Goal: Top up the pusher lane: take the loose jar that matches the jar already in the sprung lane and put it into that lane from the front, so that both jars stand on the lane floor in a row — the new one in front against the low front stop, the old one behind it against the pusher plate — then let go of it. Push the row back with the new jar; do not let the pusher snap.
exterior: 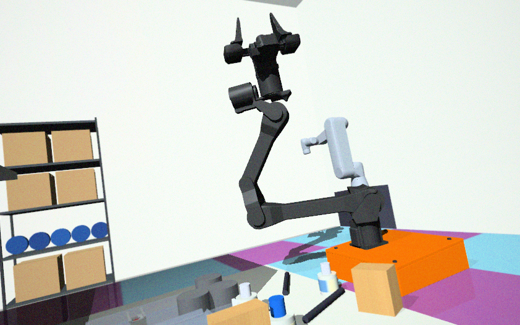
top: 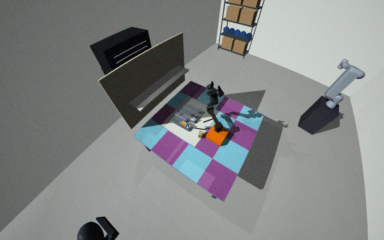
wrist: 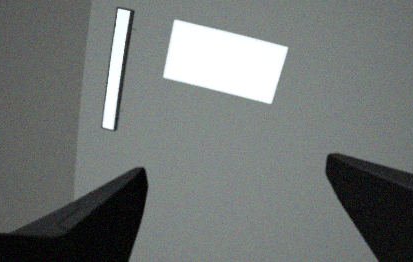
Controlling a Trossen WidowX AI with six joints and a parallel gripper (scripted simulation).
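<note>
My gripper tip is 62 cm above the wooden block, 22 cm to the right of it and 4 cm past it.
</note>
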